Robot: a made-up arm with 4 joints.
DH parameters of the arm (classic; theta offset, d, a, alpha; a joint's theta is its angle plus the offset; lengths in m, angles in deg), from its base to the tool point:
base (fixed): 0 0.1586 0 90
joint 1: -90 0.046 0.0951 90
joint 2: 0 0.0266 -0.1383 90
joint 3: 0 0.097 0.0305 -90
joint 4: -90 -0.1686 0.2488 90
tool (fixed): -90 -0.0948 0 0
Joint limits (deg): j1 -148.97..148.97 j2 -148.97..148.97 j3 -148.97..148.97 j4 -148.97..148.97
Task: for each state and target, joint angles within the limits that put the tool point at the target. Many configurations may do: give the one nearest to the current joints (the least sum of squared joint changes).
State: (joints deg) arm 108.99 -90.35 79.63 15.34
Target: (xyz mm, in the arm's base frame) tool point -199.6 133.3 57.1
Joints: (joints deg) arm 93.25 -70.01 69.30 1.44
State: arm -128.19 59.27 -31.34 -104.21
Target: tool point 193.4 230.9 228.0
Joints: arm -101.09 51.58 -58.15 -141.99
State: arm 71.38 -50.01 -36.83 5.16
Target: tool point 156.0 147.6 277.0
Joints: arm 46.40 -51.11 -10.96 52.96
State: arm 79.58 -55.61 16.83 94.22
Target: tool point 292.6 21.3 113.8
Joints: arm 88.67 -1.94 31.74 77.01
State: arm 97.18 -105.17 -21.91 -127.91
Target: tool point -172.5 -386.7 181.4
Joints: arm 101.66 -66.60 -18.77 -109.61
